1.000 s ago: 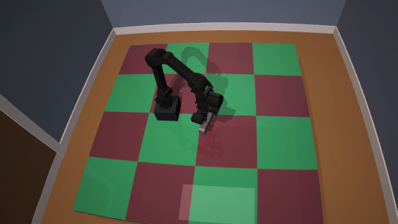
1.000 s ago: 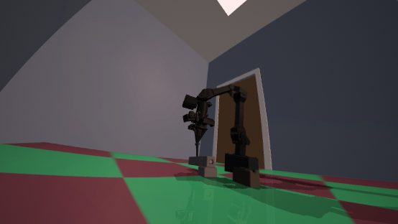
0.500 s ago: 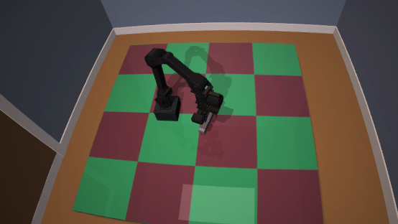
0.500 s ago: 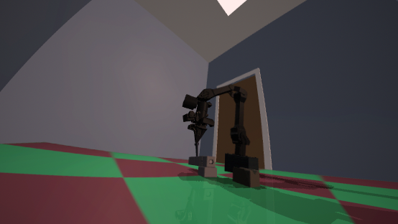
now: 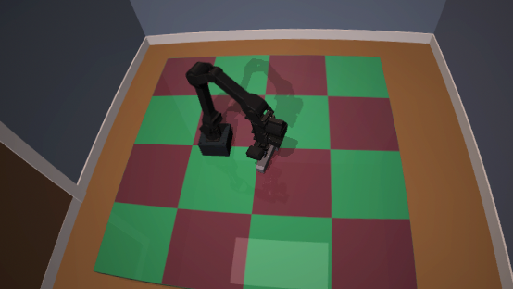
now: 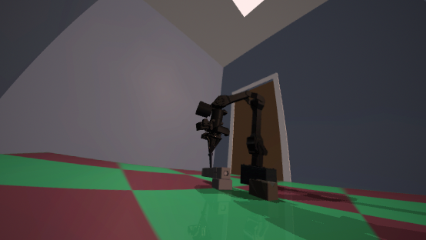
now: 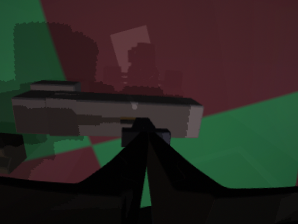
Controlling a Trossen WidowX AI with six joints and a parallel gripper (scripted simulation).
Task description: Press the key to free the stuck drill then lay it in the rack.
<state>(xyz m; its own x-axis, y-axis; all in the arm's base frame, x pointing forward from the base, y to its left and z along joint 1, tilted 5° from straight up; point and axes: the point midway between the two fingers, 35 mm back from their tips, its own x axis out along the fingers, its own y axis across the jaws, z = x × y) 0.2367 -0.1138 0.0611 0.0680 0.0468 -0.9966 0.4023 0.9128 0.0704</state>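
Now: gripper tip 30 mm above the key and 10 mm to the right of it. Round my gripper tip: grey holder block (80 mm below, 40 mm to the left, 10 mm ahead); then dark rack (220 mm to the left, 100 mm below); then drill (70 mm below, 60 mm to the left, 10 mm ahead).
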